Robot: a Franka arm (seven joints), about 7 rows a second.
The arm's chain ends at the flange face. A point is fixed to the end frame.
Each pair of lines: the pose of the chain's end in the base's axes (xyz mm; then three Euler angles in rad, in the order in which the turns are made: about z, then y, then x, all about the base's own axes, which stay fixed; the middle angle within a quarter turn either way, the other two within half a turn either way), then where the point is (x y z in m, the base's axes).
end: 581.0 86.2 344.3 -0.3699 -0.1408 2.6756
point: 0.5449 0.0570 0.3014
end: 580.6 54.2 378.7 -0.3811 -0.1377 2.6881
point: 0.5448 0.0252 0.3354
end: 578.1 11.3 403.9 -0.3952 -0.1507 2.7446
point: 0.5417 -0.0154 0.3596
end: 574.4 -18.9 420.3 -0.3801 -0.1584 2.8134
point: 0.5375 -0.0419 0.3745
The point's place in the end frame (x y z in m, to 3 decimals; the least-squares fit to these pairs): -0.029 -0.004 0.056
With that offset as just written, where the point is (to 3 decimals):
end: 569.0 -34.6 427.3 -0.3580 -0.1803 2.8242
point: 0.531 -0.056 0.382
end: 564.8 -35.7 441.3 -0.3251 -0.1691 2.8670
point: 0.527 -0.055 0.394
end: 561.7 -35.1 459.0 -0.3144 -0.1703 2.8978
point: 0.524 -0.052 0.411
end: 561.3 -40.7 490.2 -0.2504 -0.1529 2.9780
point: 0.524 -0.052 0.441
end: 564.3 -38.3 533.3 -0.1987 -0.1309 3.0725
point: 0.528 -0.044 0.482
